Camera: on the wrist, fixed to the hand. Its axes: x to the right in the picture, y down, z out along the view.
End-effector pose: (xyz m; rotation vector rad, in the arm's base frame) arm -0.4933 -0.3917 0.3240 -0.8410 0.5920 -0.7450
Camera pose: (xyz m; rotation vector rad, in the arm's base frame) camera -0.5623 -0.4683 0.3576 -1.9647 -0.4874 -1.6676
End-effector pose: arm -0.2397 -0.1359 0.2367 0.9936 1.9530 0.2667
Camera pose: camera -0.3411 -0.1707 0.2208 -0.8165 1.5026 -0.2899
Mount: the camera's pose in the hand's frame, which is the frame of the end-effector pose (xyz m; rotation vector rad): 0.0120 -0.0858 -0.0652 -0.5661 -0.5126 -1.5332
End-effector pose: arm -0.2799 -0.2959 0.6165 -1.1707 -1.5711 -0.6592
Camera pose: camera -0.3323 -0.3797 0.6610 0.1956 2.3508 1.6915
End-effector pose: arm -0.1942 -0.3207 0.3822 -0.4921 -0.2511 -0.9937
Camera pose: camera -0.2619 -0.4009 0.3551 -1.1185 -0.8869 -2.4584
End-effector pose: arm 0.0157 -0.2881 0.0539 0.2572 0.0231 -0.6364
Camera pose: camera -0.0216 -0.3455 -0.0302 -0.5730 -0.1051 -2.1531
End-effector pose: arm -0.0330 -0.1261 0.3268 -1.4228 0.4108 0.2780
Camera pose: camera 0.0071 -0.2027 0.3921 -1.7427 -1.2671 -0.5403
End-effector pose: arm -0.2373 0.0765 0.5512 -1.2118 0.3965 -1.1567
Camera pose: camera -0.3236 0.0402 0.6059 2.3263 0.8319 1.9037
